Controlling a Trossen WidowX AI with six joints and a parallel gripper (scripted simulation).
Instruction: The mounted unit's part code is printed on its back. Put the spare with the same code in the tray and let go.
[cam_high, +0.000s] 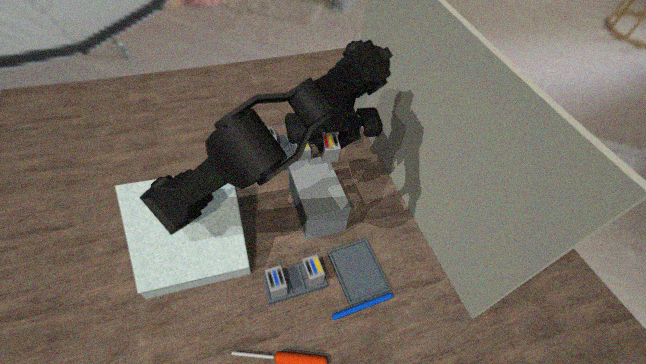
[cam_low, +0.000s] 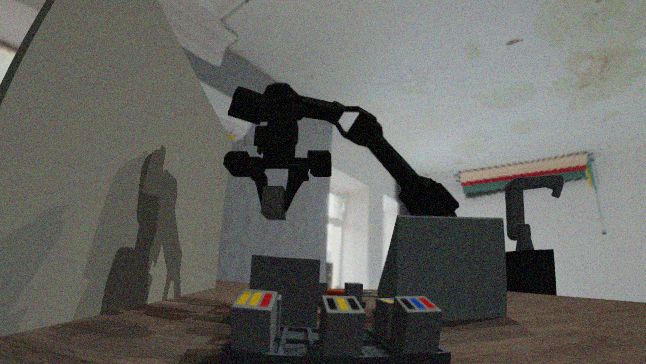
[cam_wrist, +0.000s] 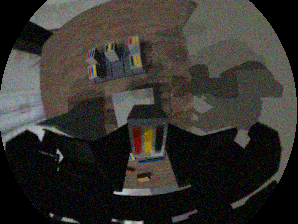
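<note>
The flat grey tray lies 210 mm to the right of my gripper tip, 170 mm below it and 30 mm ahead of it. Round my gripper tip: wall panel: 210 mm ahead, 50 mm above, 10 mm to the right; grey mounted unit: 130 mm below, 30 mm behind, 20 mm to the right; grey spare: 20 mm above.
</note>
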